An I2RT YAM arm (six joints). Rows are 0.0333 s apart.
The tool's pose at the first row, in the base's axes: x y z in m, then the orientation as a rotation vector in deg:
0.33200 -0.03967 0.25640 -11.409 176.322 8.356
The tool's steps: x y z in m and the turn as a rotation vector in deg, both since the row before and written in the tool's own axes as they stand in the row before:
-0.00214 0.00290 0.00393 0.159 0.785 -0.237
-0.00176 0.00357 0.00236 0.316 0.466 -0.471
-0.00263 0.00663 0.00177 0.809 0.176 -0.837
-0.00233 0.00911 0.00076 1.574 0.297 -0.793
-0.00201 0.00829 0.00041 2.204 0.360 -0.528
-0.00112 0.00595 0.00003 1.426 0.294 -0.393
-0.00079 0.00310 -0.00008 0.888 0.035 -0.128
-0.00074 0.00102 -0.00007 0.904 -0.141 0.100
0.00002 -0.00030 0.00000 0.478 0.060 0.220
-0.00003 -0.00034 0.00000 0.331 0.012 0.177
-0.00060 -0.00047 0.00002 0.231 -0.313 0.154
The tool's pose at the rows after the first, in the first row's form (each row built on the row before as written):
0.33393 -0.03615 0.25288 -11.873 177.069 8.056
0.33527 -0.03218 0.25093 -12.652 177.462 7.522
0.33697 -0.02512 0.24981 -13.944 177.498 6.230
0.33786 -0.01573 0.24975 -15.159 177.614 3.738
0.33844 -0.00721 0.24973 -15.949 177.745 0.262
0.33848 -0.00116 0.24973 -16.543 177.845 -2.001
0.33868 0.00203 0.24975 -16.720 177.761 -3.386
0.33922 0.00317 0.24979 -16.530 177.519 -4.760
0.33926 0.00287 0.24981 -16.177 177.540 -5.504
0.33935 0.00254 0.24983 -15.893 177.526 -6.014
0.34002 0.00218 0.24986 -15.637 177.200 -6.313

